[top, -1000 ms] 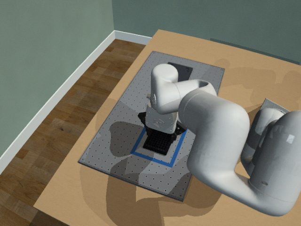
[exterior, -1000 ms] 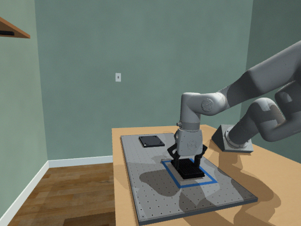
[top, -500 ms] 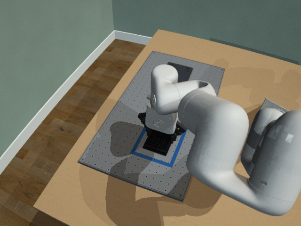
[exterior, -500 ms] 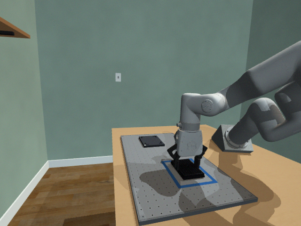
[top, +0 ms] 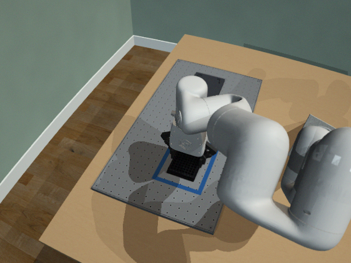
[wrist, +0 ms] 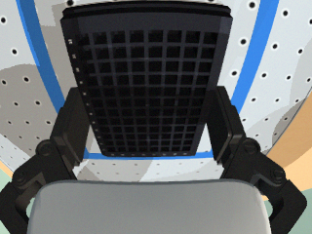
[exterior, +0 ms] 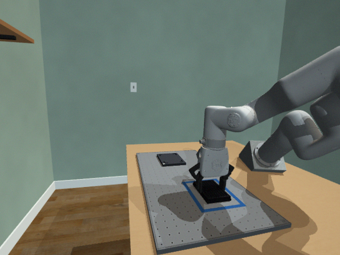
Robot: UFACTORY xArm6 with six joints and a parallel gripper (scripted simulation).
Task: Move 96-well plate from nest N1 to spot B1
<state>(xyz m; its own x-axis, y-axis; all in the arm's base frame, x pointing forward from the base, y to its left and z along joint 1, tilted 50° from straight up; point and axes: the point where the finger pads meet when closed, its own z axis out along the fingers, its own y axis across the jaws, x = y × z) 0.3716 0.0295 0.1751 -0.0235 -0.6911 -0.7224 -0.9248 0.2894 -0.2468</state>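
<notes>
The black 96-well plate is 1 cm below my hand. Round my hand: dark plate nest N1: 5 cm ahead, 35 cm to the right, 2 cm below.
</notes>
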